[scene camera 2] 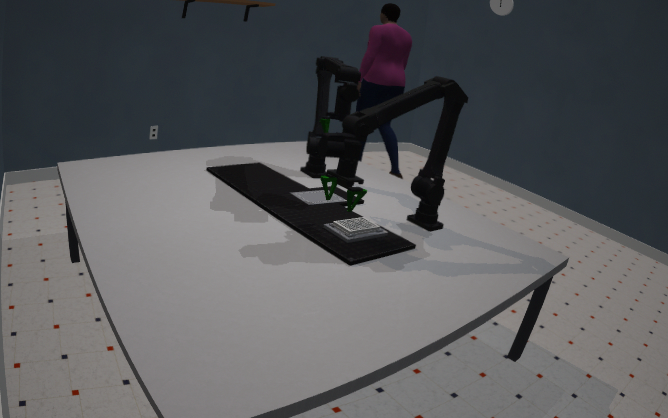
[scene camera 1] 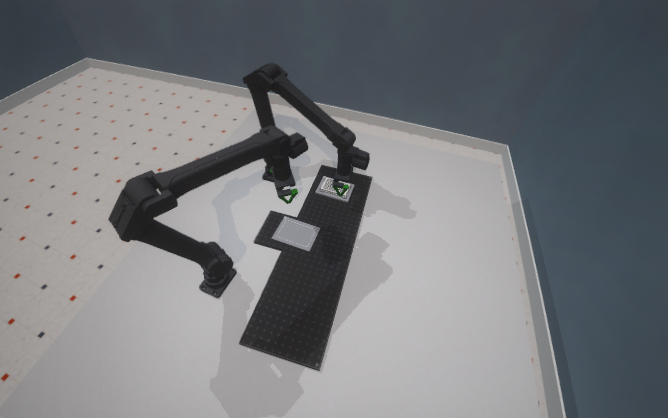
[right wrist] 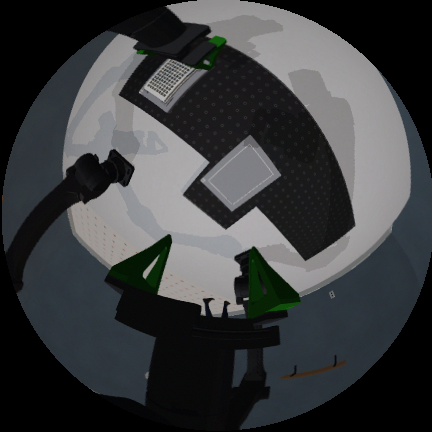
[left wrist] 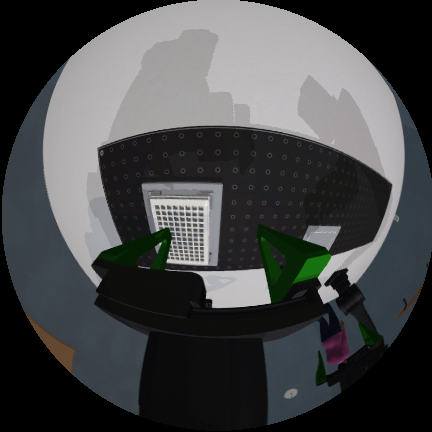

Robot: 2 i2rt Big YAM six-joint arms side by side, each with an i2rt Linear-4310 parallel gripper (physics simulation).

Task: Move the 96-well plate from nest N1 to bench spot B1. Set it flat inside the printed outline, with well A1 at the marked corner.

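Seen in the pictures: left gripper, between the fingertips: [scene camera 2: 338, 205] [scene camera 1: 342, 188] [right wrist: 190, 59] [left wrist: 212, 230]; right gripper, between the fingertips: [scene camera 1: 285, 193] [right wrist: 210, 244] [left wrist: 339, 337]; left arm's base, origin of its link: [scene camera 2: 424, 224] [right wrist: 119, 167]; right arm's base, origin of its link: [scene camera 2: 314, 174] [scene camera 1: 218, 280] [left wrist: 335, 275].
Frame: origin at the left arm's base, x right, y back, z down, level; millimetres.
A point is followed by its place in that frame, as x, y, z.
The white 96-well plate [scene camera 1: 328, 185] @[16, -291, -35] [scene camera 2: 356, 224] @[10, -330, -39] [left wrist: 182, 232] @[15, -331, -36] [right wrist: 169, 80] @[23, -312, -33] sits in the grey nest N1 [scene camera 2: 345, 236] @[-27, -402, -25] [left wrist: 215, 220] @[66, -347, -25] [right wrist: 185, 91] @[72, -310, -19]. Its A1 corner is too small to tell. The grey bench spot B1 [scene camera 1: 295, 233] @[319, -241, -15] [scene camera 2: 317, 197] @[309, -254, -15] [left wrist: 322, 231] @[310, -314, -15] [right wrist: 241, 173] @[312, -252, -15] bears a thin printed outline and no plate. A small mark shows at its left corner in the right wrist view. My left gripper [scene camera 1: 341, 190] @[62, -368, -85] [scene camera 2: 339, 204] @[62, -368, -85] [left wrist: 212, 230] @[62, -368, -85] is open and empty above the nest area, offset from the plate. My right gripper [scene camera 1: 288, 196] @[300, -202, -229] [right wrist: 210, 244] @[300, -202, -229] is open and empty, raised near B1.
The black perforated board [scene camera 1: 300, 310] @[618, -379, -13] [scene camera 2: 240, 175] @[628, -409, -13] [left wrist: 280, 165] @[162, -437, -13] [right wrist: 300, 200] @[485, -332, -13] carries the nest and B1, with B1 on a side extension. Both arms stand on the white table [scene camera 1: 425, 300] @[432, -810, 0] [scene camera 2: 225, 325] @[-279, -930, 0], on the same side of the board. A person [scene camera 2: 390, 55] stands beyond the table.
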